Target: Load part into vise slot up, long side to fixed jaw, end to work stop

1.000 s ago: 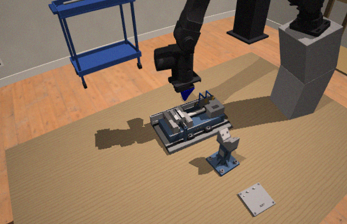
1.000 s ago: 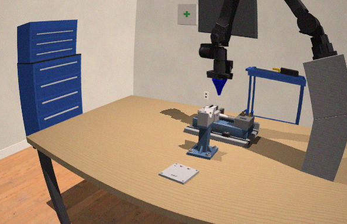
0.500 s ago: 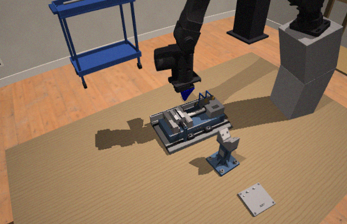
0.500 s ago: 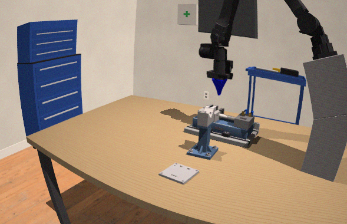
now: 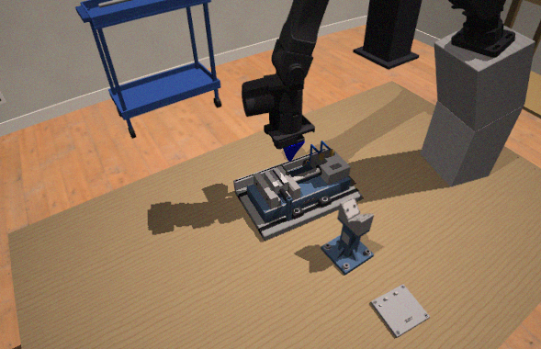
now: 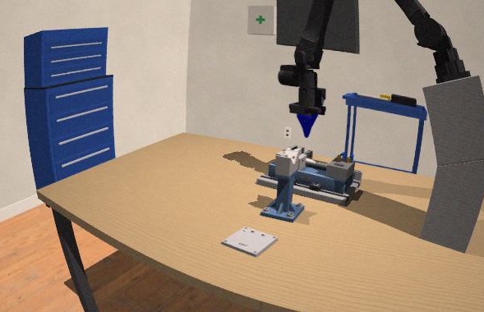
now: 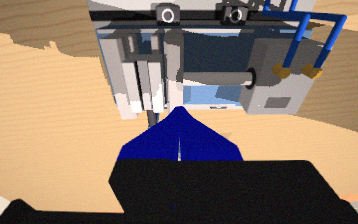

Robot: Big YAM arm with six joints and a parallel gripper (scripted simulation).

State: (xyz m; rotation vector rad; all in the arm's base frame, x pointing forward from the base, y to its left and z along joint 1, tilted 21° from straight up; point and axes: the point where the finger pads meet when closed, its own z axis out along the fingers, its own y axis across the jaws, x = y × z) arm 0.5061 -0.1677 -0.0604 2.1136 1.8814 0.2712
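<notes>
Right now the moving jaw is 8 cm below my hand. Also, from my hand: work stop rod: 7 cm below, 4 cm to the left, 4 cm ahead; then cylinder rod: 8 cm below, 5 cm behind, 1 cm to the left; then part: 6 cm below, 4 cm ahead.
</notes>
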